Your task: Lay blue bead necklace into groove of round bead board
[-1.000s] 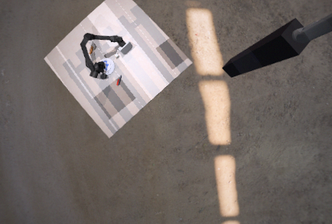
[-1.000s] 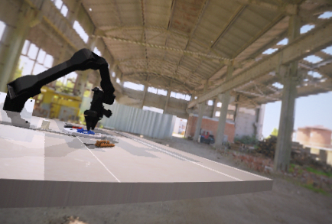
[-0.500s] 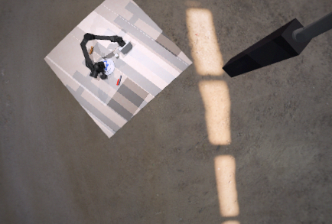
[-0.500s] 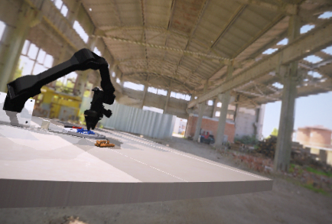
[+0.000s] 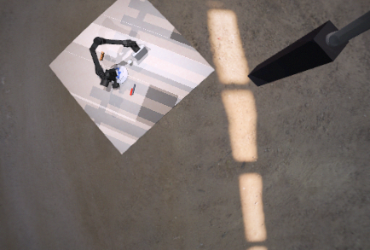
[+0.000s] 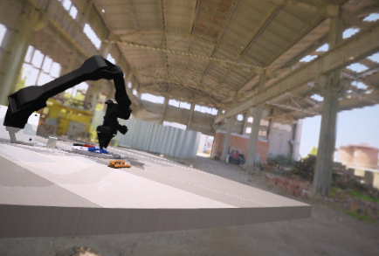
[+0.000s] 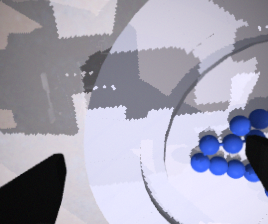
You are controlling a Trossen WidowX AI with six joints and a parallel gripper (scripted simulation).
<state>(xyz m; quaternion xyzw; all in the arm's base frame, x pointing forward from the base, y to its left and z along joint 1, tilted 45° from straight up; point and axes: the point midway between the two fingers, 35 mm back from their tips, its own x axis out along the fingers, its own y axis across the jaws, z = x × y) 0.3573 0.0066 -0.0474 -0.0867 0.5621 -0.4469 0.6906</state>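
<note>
The round white bead board is 4 cm behind my gripper tip, 5 cm to the right of it and 1 cm below it. Also, from my gripper tip: small white block 22 cm behind, 4 cm to the right; red pen-like object 3 cm behind, 18 cm to the left, 2 cm below.
</note>
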